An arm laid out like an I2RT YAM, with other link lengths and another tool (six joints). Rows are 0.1 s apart.
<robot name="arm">
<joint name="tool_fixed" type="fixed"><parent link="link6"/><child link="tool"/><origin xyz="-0.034 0.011 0.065" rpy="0 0.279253 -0.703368"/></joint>
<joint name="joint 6" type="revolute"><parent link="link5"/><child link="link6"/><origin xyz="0.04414 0 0.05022" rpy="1.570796 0 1.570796"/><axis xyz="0 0 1"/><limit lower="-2.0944" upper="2.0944"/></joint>
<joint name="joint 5" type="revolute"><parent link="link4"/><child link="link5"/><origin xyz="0.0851 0.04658 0.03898" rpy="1.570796 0 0"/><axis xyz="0 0 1"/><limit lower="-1.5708" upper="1.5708"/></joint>
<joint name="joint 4" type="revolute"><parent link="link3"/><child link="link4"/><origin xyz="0.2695 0.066 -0.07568"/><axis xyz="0 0 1"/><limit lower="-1.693" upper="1.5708"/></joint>
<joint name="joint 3" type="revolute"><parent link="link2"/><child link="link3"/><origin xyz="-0.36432 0 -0.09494" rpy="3.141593 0 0"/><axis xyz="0 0 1"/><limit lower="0" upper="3.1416"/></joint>
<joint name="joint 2" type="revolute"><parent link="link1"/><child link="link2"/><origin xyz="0.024 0.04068 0.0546" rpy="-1.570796 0 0"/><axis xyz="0 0 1"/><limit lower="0" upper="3.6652"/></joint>
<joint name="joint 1" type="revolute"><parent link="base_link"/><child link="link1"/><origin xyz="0 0 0.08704"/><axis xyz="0 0 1"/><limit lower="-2.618" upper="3.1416"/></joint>
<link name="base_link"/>
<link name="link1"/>
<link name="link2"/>
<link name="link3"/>
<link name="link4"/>
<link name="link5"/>
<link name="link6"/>
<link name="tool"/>
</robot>
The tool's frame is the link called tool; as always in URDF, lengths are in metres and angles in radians.
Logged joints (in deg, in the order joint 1, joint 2, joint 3, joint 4, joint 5, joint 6), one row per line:
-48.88, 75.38, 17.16, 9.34, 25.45, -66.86
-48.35, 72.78, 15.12, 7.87, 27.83, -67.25
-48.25, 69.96, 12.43, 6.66, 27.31, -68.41
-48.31, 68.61, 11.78, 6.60, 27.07, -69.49
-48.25, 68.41, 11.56, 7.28, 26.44, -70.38
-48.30, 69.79, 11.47, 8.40, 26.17, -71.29
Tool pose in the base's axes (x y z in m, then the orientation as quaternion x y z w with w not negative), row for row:
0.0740, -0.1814, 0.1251, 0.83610, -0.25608, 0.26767, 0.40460
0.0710, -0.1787, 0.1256, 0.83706, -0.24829, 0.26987, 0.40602
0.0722, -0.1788, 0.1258, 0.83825, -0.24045, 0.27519, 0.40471
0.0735, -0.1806, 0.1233, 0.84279, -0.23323, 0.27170, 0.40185
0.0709, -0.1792, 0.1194, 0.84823, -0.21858, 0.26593, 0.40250
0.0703, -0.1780, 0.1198, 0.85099, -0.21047, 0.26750, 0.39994
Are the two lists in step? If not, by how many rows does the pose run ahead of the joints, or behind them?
The pose runs 2 rows ahead of the joints: the pose in row i belongs to the joints in row i + 2.
